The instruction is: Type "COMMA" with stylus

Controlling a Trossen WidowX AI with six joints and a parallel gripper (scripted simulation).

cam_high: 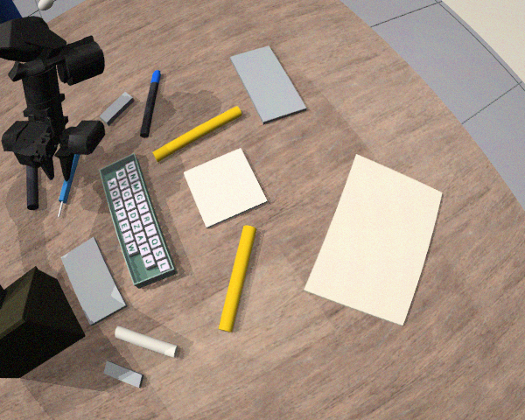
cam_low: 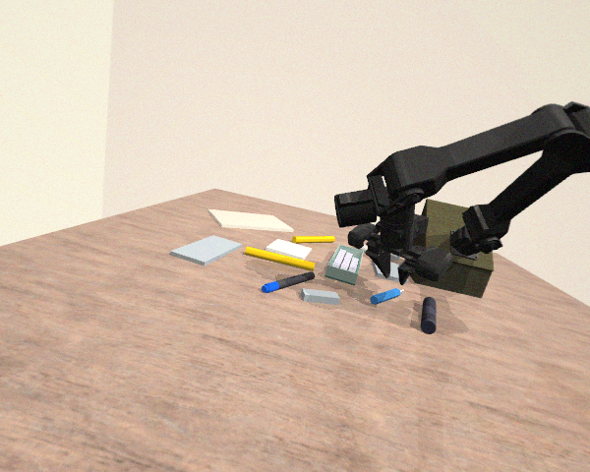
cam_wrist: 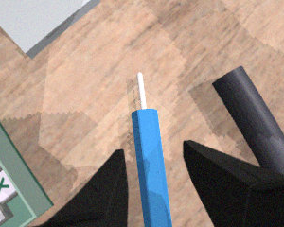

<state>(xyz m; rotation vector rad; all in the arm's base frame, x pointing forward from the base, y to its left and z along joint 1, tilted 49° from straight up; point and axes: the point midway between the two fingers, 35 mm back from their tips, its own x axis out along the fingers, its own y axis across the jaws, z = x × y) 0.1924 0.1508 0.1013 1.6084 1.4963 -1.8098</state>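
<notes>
The blue stylus is 30 mm below my gripper tip, 10 mm to the right of it and 10 mm behind it. The rest, counted from my gripper tip: small grey block: 150 mm ahead, 90 mm to the left, 30 mm below; grey plate: 170 mm to the right, 30 mm below, 30 mm behind; dark cylinder: 60 mm to the left, 60 mm behind, 30 mm below.
</notes>
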